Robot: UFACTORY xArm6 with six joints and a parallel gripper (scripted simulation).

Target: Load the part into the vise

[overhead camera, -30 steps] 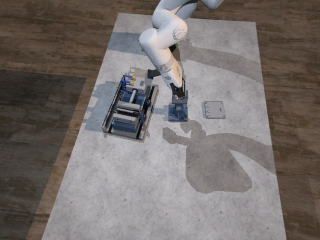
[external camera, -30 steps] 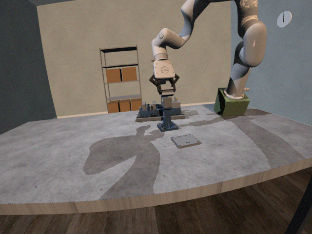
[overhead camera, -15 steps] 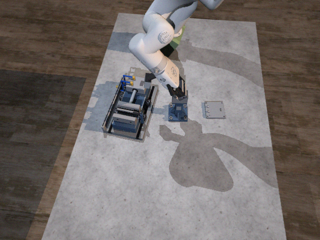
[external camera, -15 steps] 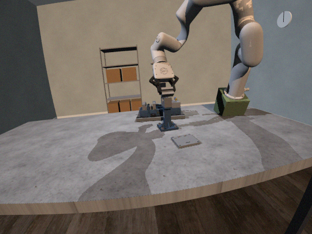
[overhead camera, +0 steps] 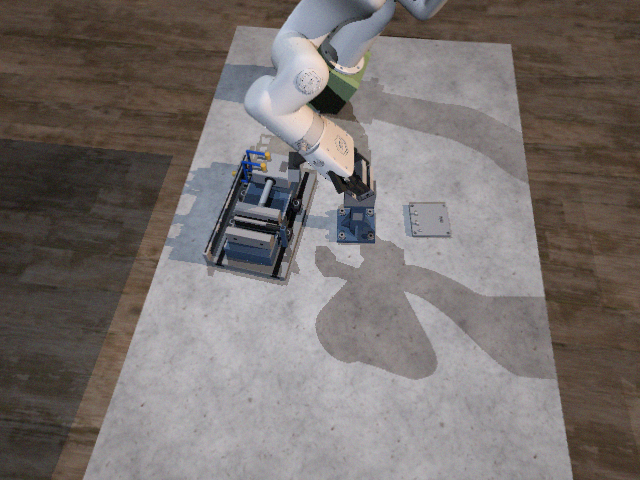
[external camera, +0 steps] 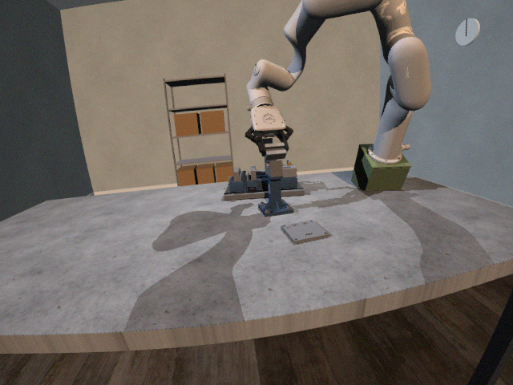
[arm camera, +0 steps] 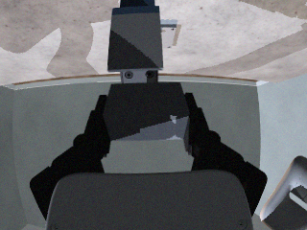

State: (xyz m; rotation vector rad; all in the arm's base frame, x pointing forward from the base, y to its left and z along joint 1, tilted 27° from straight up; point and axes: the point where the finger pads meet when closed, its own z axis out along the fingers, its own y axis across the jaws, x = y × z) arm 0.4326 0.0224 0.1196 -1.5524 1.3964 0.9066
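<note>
Right now my hand is 1 cm to the right of the part. The rest, counted from my hand: air cylinder rod (21 cm to the right, 11 cm below, 1 cm behind); then air cylinder (20 cm to the right, 11 cm below, 9 cm behind); then blue vise body (21 cm to the right, 15 cm below, 1 cm ahead).
</note>
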